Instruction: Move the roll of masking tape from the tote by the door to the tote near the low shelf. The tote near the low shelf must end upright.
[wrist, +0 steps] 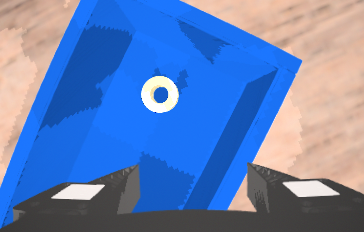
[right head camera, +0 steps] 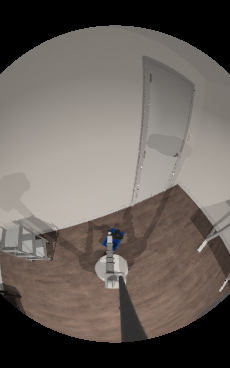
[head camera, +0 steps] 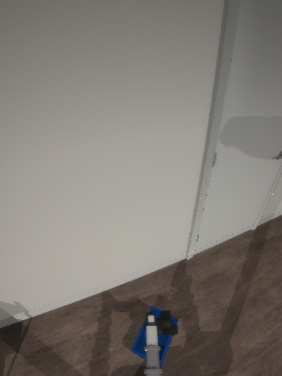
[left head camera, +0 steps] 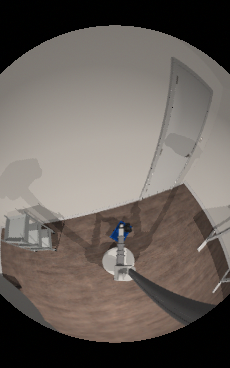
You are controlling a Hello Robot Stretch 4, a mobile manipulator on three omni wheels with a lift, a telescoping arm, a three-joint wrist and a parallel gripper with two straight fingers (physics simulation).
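Places are measured from the robot's base along level axes (x ahead, y left, z up), in centimetres.
Where they show: gripper, between the fingertips: (wrist: 192, 180).
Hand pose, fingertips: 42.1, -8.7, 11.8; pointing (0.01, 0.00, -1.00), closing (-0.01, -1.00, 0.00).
Things, the pixels of their top centre, and the offset from my fingertips, as dx, dy, dz. "*": a spot on its surface instead.
- masking tape, centre of its top: (wrist: 159, 94) +7.3, +4.0, -12.0
- blue tote, centre of its top: (wrist: 121, 164) (head camera: 155, 334) (right head camera: 112, 238) (left head camera: 120, 231) +0.6, +6.2, -2.6
- grey tiered cart, a spot on its surface: (left head camera: 17, 227) (right head camera: 12, 237) * -33.3, +131.5, +51.7
The roll of masking tape (wrist: 160, 108), a pale ring, lies flat in the blue tote (head camera: 140, 346) (left head camera: 116, 235) (right head camera: 114, 245) (wrist: 205, 117). This tote stands upright on the floor near the door (head camera: 255, 100) (left head camera: 187, 117) (right head camera: 170, 115). My gripper (head camera: 167, 322) (left head camera: 128, 227) (right head camera: 118, 234) (wrist: 192, 180) is open and empty above the tote. In the wrist view the roll lies beyond the fingertips and a little left of midway between them. The arm and gripper hide part of the tote in the head views. The tote near the low shelf does not show.
A grey tiered cart (left head camera: 17, 227) (right head camera: 11, 237) stands by the wall on the left. White legs of a piece of furniture (left head camera: 201, 246) (right head camera: 201, 246) show at the right edge. A long wall runs behind the tote up to the door.
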